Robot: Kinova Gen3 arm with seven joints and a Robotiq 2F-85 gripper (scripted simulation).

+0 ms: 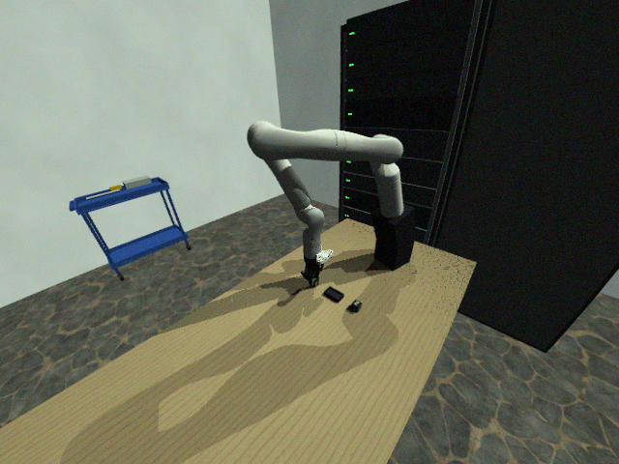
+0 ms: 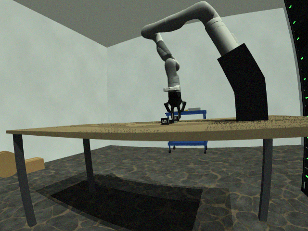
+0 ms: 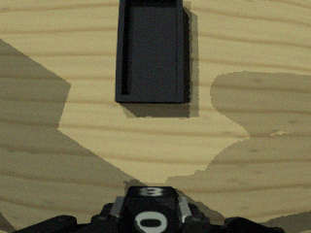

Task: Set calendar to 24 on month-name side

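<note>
Right now the black cube is 1 cm below my hand. Round my hand: black tray: 1 cm ahead, 11 cm to the left, 2 cm below; black date cube: 3 cm ahead, 21 cm to the left, 2 cm below.
</note>
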